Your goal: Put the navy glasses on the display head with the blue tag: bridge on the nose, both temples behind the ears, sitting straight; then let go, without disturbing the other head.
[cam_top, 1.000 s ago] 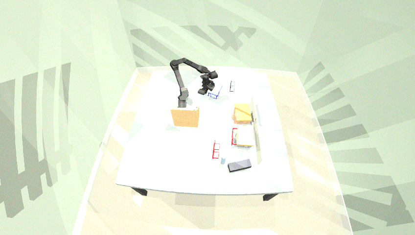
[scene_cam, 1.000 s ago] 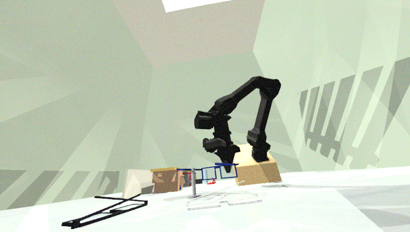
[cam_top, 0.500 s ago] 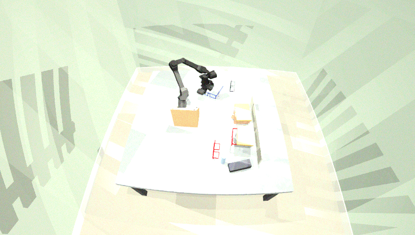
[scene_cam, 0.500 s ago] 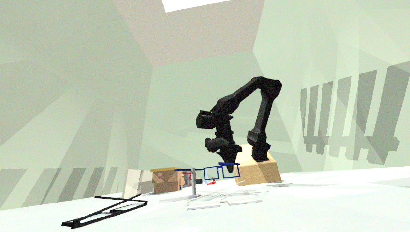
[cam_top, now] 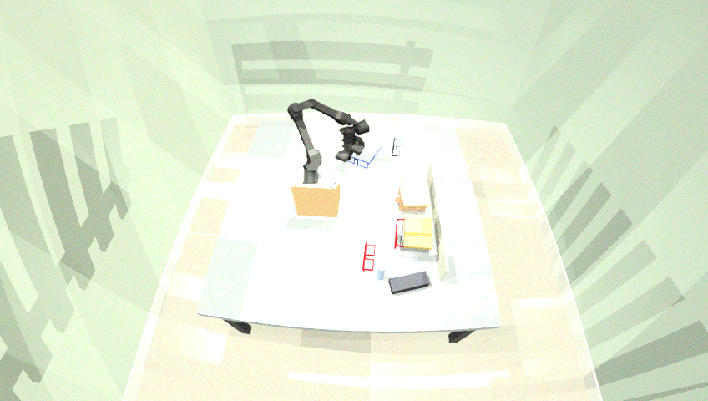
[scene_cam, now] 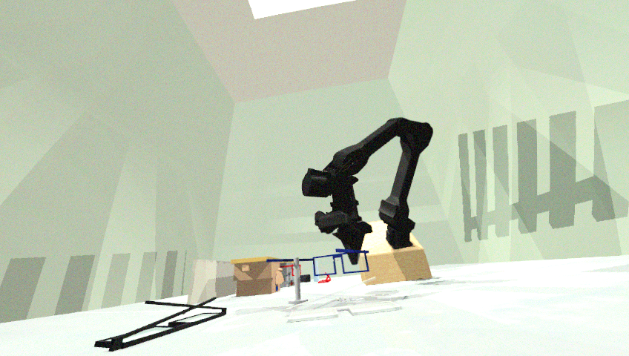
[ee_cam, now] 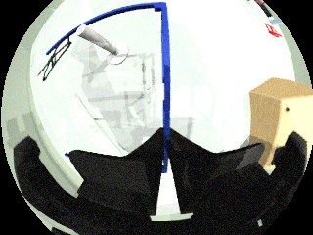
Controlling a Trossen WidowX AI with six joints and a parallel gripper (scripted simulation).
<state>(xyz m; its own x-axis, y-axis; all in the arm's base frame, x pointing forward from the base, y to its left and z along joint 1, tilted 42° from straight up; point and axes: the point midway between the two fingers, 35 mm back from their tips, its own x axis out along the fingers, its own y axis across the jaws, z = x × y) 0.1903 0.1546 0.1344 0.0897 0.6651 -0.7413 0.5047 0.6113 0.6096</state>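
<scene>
Now: gripper tip 13 cm short of the grey post, 1 cm to the right of it and 4 cm above it. The rest, counted from my gripper tip: pale blue block 11 cm ahead, 64 cm to the right, 1 cm below; then display head 27 cm ahead, 26 cm to the right; then tall panel 40 cm ahead, 38 cm to the right.
</scene>
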